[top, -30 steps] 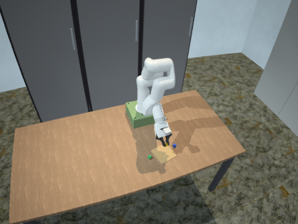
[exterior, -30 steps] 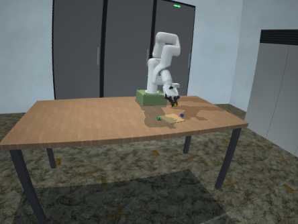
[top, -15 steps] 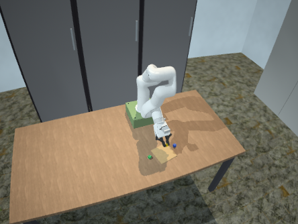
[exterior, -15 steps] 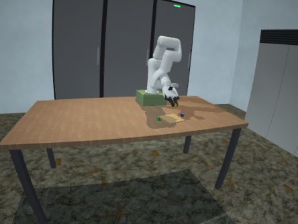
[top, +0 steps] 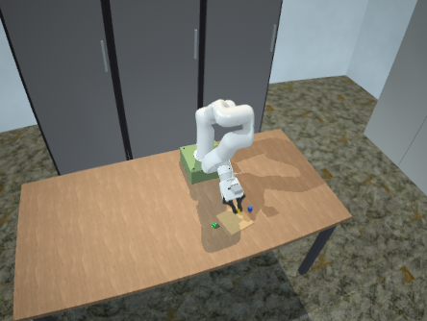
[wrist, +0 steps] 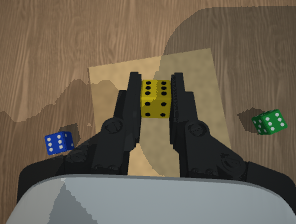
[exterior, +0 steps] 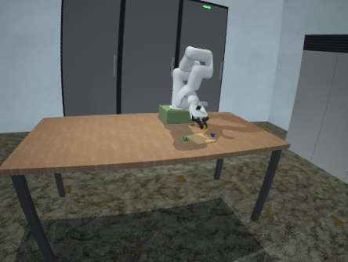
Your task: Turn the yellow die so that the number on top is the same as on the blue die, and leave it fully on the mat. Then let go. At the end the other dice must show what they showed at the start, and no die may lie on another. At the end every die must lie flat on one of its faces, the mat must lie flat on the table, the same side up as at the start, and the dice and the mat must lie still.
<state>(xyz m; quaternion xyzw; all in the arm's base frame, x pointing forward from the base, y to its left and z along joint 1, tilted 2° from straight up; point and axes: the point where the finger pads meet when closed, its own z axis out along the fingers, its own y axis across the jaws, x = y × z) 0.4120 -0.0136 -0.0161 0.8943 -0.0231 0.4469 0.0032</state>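
The tan mat lies 90 mm below my hand. The rest, counted from my hand: blue die (100 mm to the left, 80 mm below, 20 mm behind); yellow die (10 mm below, 10 mm ahead); green die (120 mm to the right, 80 mm below).
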